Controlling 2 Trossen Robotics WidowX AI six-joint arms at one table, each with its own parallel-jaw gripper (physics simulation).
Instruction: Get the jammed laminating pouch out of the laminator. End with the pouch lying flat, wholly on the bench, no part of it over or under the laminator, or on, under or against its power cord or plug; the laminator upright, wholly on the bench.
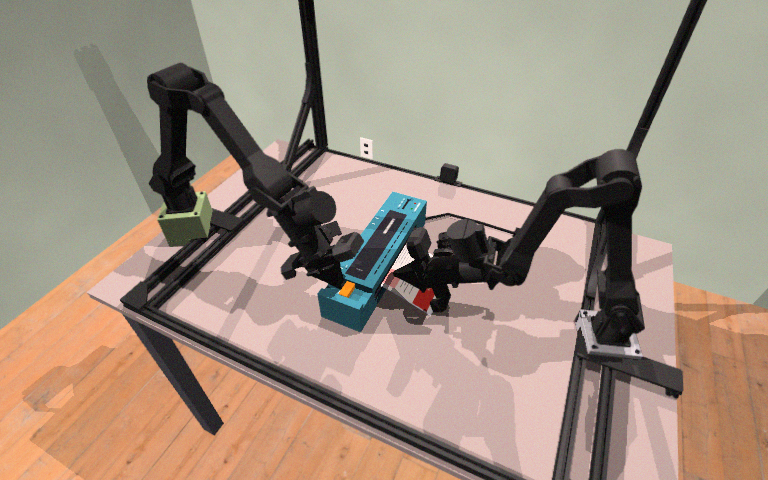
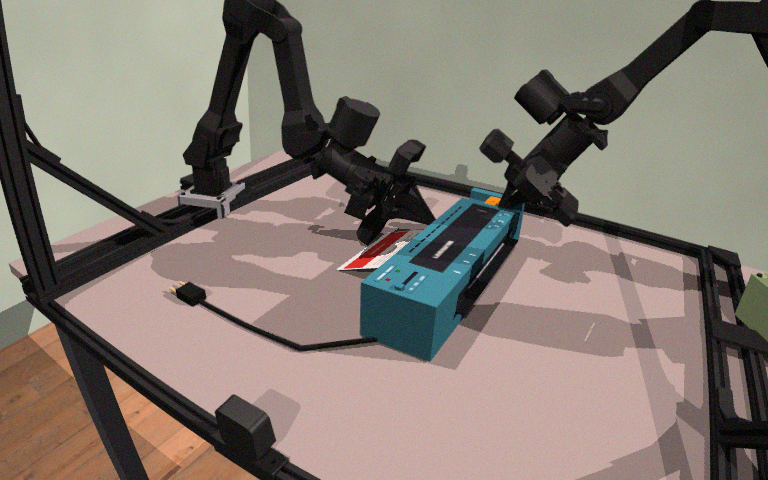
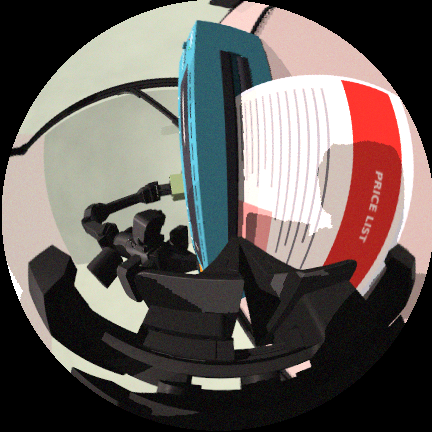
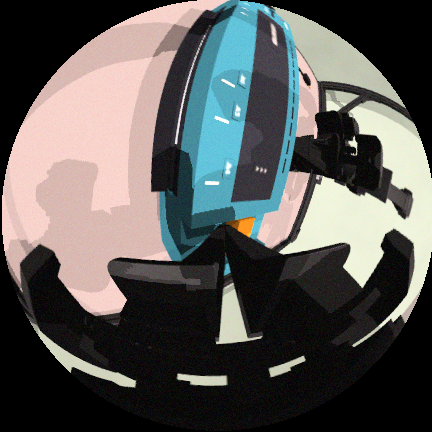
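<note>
The blue laminator [image 1: 378, 243] [image 2: 447, 249] [image 3: 207, 125] [image 4: 265, 115] stands upright on the bench. The white and red pouch [image 1: 423, 298] [image 2: 373, 251] [image 3: 290, 140] sticks out of its long slot side; its inner edge is hidden in the slot. My left gripper [image 1: 394, 274] [image 2: 434, 219] [image 3: 235, 241] is shut and empty, its tips close to the slot side by the pouch; contact is unclear. My right gripper [image 1: 342, 285] [image 2: 502, 203] [image 4: 223, 229] is shut and empty, its tips right beside the orange lever [image 1: 346, 289] [image 2: 492, 200] [image 4: 243, 226] in the recess at the laminator's end.
The power cord [image 2: 249, 326] runs from the laminator's other end to its plug [image 2: 190, 293] on the bench. A small black box [image 1: 449, 172] [image 2: 244, 427] is on the frame rail at the bench edge. Black rails and posts border the bench.
</note>
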